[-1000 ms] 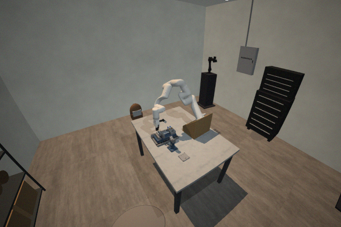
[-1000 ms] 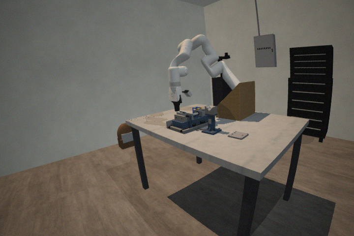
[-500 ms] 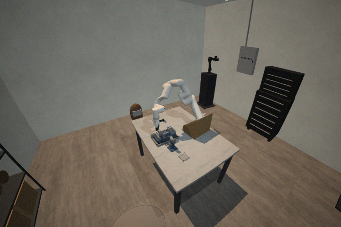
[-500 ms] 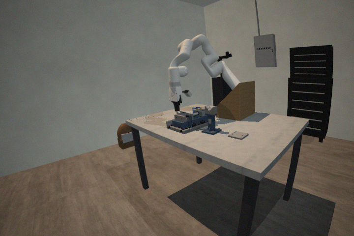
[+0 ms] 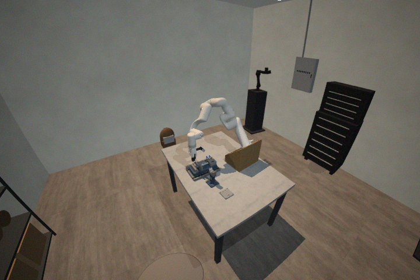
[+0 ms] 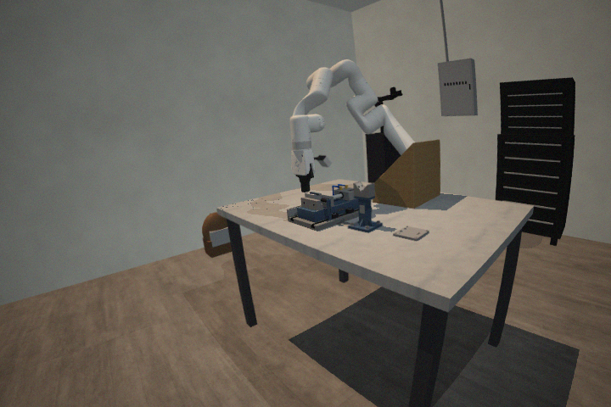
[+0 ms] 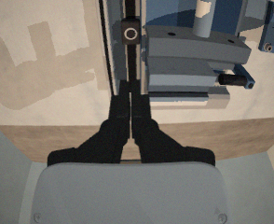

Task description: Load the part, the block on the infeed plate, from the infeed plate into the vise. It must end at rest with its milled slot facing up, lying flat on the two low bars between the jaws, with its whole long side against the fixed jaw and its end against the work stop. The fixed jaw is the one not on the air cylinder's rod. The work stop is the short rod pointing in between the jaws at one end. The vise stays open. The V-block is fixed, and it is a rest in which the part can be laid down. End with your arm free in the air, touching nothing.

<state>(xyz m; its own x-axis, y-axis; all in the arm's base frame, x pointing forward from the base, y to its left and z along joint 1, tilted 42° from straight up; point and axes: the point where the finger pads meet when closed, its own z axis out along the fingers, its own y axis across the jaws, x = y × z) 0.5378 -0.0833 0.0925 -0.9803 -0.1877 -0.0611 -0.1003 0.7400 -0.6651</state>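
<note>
My hand is 50 mm to the right of the part and 30 mm above it. Round my hand: moving jaw (40 mm behind, 60 mm to the left, 50 mm below); air cylinder rod (90 mm behind, 60 mm to the left, 50 mm below); work stop (10 mm behind, 110 mm to the left, 40 mm below).
</note>
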